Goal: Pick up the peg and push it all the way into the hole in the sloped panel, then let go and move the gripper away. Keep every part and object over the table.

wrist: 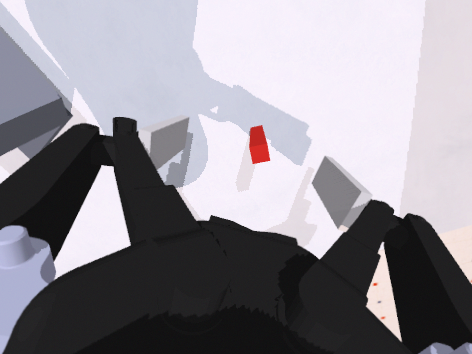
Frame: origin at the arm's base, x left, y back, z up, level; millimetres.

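Seen in the pictures: gripper, between the fingertips: (252, 151).
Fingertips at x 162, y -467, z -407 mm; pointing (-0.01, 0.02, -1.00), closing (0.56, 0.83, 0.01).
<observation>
Pixels of each thing's top centre, then the offset from my fingertips to it. "spot": a spot on its surface instead. Level surfaces: height alone.
- red peg, centre of its top: (259, 154) dx -11, dy +8, dz +53 mm
- sloped panel, a spot on its surface: (25, 80) spot: dx -125, dy -163, dz +15 mm
- white table, height of its surface: dz -27 mm
The red peg (259, 145) is a short block over the white table, with a faint shadow to its lower left. It shows in the gap between my fingers, a little ahead of the line between the two pads, and touches neither. I cannot tell from this view how it stands on the table. My gripper (252, 151) is wide open, with a grey pad on each side and nothing held. A grey block with a dark lower face, which looks like part of the sloped panel (25, 80), is cut off at the upper left. The hole does not show.
The white table (325, 60) lies under the gripper, with a large bluish shadow across its upper left part. A pale pinkish strip runs down the right side. A beige surface with small red and dark dots (390, 300) shows at the lower right.
</observation>
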